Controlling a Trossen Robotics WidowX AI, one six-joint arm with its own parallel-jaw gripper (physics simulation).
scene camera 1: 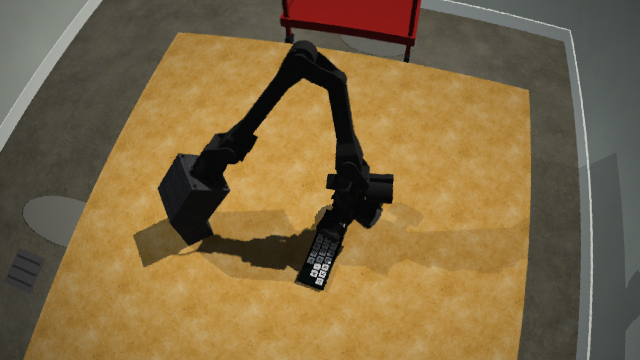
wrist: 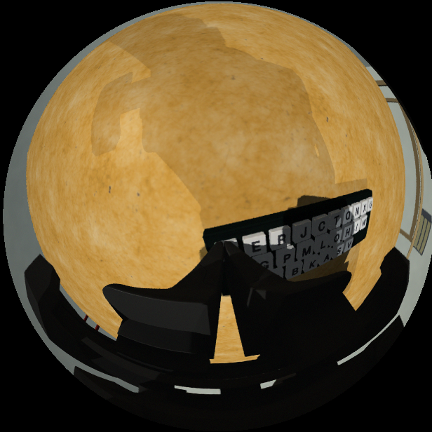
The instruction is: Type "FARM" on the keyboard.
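Seen in the pictures: gripper, fingertip midpoint: (scene camera 1: 346, 219); arm's base, link origin: (scene camera 1: 204, 171).
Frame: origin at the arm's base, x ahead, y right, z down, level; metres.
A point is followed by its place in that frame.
A black keyboard (scene camera 1: 320, 260) @[y 0.034, x 0.305, z 0.194 m] (wrist: 320, 235) with white and grey letter keys lies on the table. In the wrist view the E key (wrist: 255, 245), R key (wrist: 281, 238), M key (wrist: 306, 251) and A key (wrist: 327, 257) are readable. My gripper (scene camera 1: 331, 231) (wrist: 222, 246) is shut and empty, pointing down at the keyboard end beside the E key. The fingertips cover most of the end key left of E, so its letter is hidden. The wrist view does not make clear whether the tips touch that key. The fingers also hide part of the lower rows.
The arm's black base (scene camera 1: 192, 192) @[y 0.067, x 0.015, z -0.027 m] stands on the wooden table (scene camera 1: 425, 125) @[y -0.478, x 0.429, z 0.211 m] to the left of the keyboard. A red cart (scene camera 1: 345, 31) stands on the floor beyond the table's far edge. Shadows of the arm fall across the table and part of the keyboard.
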